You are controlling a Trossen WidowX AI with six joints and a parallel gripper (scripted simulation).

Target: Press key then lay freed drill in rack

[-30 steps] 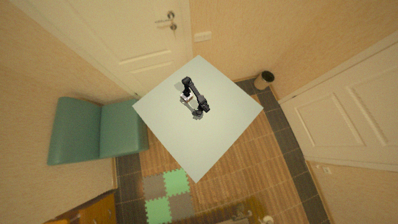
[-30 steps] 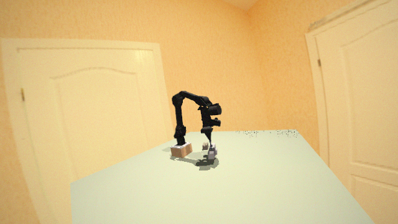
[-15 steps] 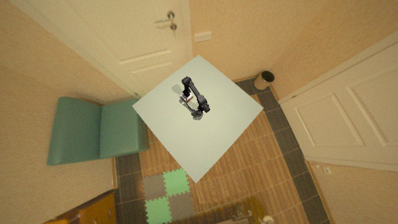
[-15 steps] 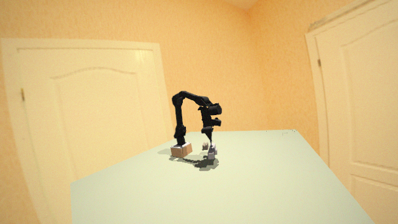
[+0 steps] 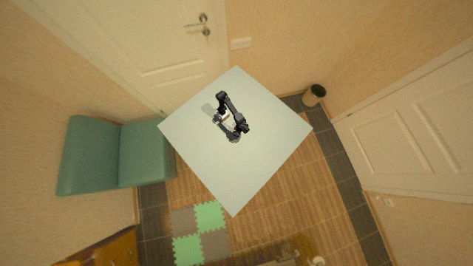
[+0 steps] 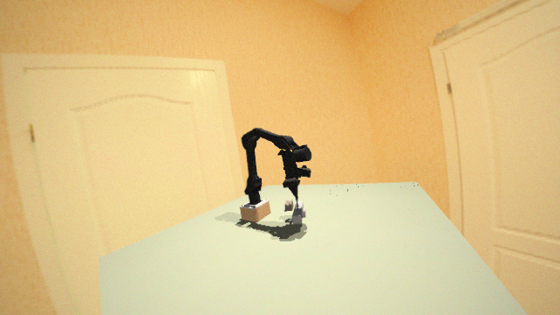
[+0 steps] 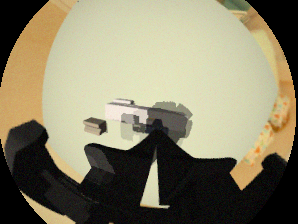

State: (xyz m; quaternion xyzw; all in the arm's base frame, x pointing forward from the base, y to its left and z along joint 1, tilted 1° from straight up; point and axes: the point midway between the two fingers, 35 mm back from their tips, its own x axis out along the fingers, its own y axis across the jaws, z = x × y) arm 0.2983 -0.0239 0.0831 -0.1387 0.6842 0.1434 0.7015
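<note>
Right now the drill is 2 cm behind my gripper tip, 4 cm to the left of it and 8 cm below it. Round my gripper tip: small grey-brown block 15 cm behind, 15 cm to the left, 11 cm below.
</note>
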